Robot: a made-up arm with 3 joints. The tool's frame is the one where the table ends. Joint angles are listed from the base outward.
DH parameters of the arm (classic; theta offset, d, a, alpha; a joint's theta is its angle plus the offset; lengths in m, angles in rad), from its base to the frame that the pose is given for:
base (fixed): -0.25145 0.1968 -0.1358 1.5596
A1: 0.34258 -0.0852 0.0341 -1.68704
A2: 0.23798 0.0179 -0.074 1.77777
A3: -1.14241 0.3 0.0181 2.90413
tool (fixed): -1.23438 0.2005 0 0
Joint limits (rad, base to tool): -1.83..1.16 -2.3..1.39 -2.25..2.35
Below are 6 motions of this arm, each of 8 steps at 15 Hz.
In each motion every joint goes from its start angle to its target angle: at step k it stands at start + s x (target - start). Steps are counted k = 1, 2, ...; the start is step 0. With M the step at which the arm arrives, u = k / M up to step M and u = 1 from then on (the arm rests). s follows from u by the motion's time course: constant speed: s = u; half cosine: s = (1 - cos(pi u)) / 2; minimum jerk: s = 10 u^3 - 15 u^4 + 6 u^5.
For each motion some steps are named. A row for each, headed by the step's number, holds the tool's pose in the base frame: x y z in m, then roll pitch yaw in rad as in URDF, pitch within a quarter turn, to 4 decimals.
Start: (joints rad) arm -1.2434 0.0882 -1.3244
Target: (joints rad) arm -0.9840 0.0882 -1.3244
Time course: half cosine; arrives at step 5
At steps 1, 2, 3, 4, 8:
1: -0.1428 -0.0158 0.2541 0.7685 0.7964 2.3227
2: -0.1464 -0.0149 0.2540 0.7157 0.8504 2.2847
3: -0.1508 -0.0138 0.2537 0.6410 0.9151 2.2278
4: -0.1543 -0.0129 0.2531 0.5710 0.9651 2.1720
8: -0.1556 -0.0125 0.2528 0.5416 0.9836 2.1479

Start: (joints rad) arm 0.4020 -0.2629 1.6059
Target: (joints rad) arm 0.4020 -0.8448 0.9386
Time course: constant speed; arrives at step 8
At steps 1, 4, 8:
1: -0.1254 0.0218 0.1655 1.5431 -0.7823 2.6858
4: -0.1352 0.0409 0.1397 1.3396 -1.0275 2.7367
8: -0.1422 0.0777 0.1120 0.5593 -1.2604 -2.9166

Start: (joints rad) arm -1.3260 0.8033 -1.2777
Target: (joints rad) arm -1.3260 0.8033 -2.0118
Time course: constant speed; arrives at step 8
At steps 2, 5, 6, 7, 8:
2: -0.0736 -0.0476 0.1631 0.3532 0.3028 2.6132
5: -0.0610 -0.0419 0.1620 0.4727 0.1752 2.8564
6: -0.0572 -0.0394 0.1612 0.5045 0.1271 2.9327
7: -0.0536 -0.0367 0.1601 0.5325 0.0766 3.0070
8: -0.0502 -0.0338 0.1587 0.5566 0.0243 3.0797

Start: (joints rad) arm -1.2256 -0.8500 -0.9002
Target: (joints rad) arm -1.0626 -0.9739 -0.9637
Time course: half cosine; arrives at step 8
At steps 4, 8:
4: -0.1947 0.1353 0.2902 -2.4893 1.3625 -1.6234
8: -0.1992 0.1464 0.2831 -2.2469 1.3194 -1.4424

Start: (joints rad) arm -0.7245 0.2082 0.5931
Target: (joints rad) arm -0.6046 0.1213 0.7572
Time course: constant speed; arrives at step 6
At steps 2, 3, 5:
2: -0.1553 0.0009 0.1613 -1.5030 -0.3919 0.2591
3: -0.1548 0.0019 0.1609 -1.5235 -0.4351 0.2481
5: -0.1537 0.0038 0.1601 -1.5643 -0.5226 0.2293

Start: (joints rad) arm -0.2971 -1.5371 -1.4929
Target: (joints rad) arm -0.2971 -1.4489 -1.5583
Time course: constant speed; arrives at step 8
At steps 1, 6, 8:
1: -0.1904 0.2198 0.2095 -0.6746 1.0469 -0.5355
6: -0.1965 0.2123 0.2119 -0.6135 1.0745 -0.4191
8: -0.1988 0.2092 0.2129 -0.5869 1.0851 -0.3705

